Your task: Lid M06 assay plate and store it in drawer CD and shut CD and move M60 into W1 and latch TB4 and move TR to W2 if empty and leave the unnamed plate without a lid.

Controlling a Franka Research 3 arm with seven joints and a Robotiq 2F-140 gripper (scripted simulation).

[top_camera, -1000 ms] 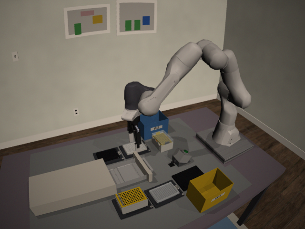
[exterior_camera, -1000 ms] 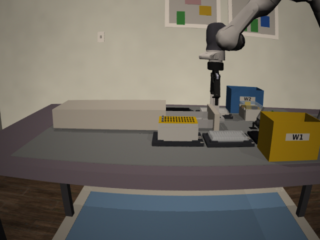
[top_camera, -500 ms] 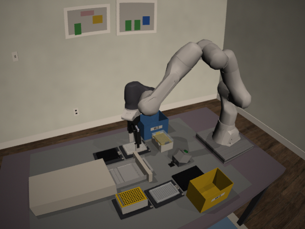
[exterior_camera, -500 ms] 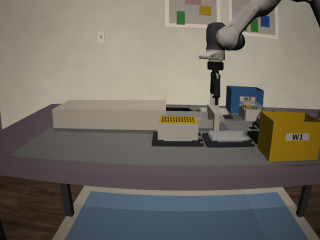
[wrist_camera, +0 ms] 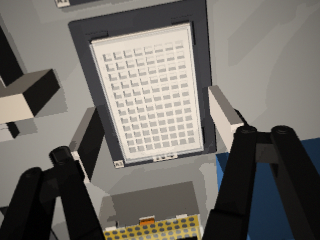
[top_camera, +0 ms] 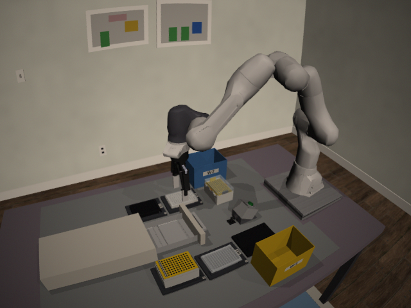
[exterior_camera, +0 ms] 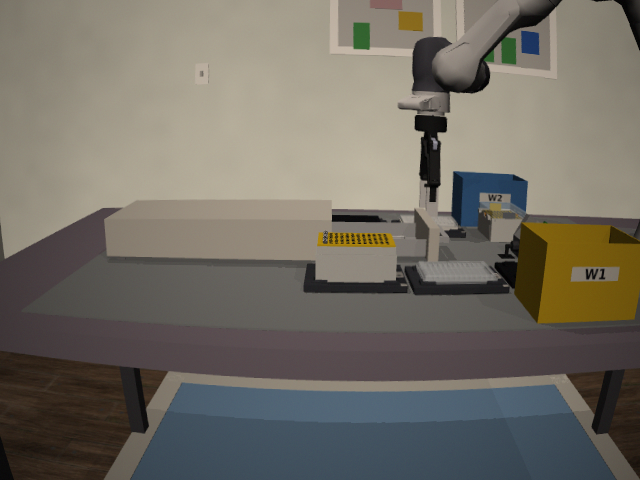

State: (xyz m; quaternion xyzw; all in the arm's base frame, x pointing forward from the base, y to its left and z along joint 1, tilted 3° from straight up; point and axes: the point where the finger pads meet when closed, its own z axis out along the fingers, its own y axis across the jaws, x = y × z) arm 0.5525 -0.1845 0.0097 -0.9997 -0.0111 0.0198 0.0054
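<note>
Right now the white plate is 5 cm below my hand. From my hand the other things lie so: blue bin W2: 18 cm behind, 13 cm to the right, 3 cm below; then black plate: 17 cm ahead, 5 cm below, 1 cm to the left; then tip box TB4: 18 cm behind, 3 cm to the left, 3 cm below.
</note>
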